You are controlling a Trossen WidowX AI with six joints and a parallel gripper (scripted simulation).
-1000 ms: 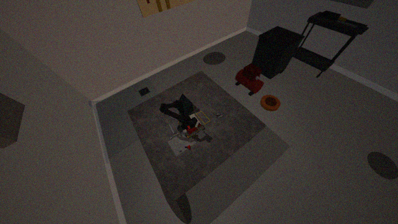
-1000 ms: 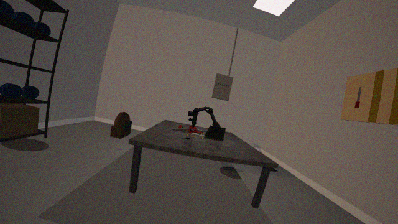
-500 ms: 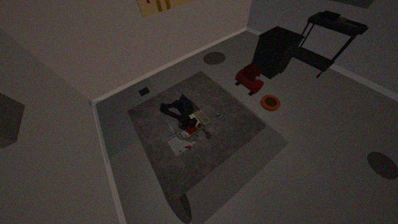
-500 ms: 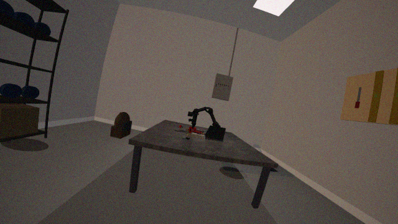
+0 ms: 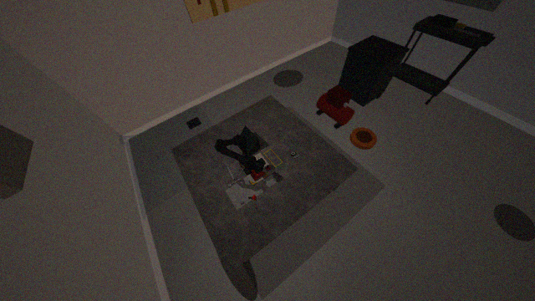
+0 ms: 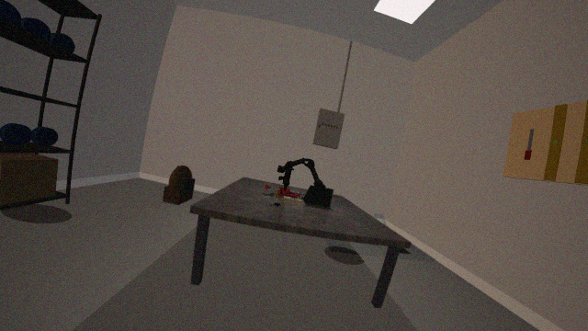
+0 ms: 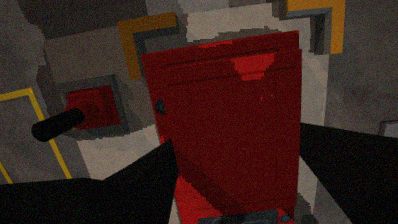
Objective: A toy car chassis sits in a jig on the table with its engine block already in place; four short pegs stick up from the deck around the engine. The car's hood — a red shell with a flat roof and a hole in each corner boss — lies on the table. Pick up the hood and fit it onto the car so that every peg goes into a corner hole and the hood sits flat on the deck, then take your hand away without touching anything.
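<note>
Now: gripper tip 2 cm above the grey engine block. Also, from my gripper tip: grey wheel 38 cm to the left, 4 cm below.
</note>
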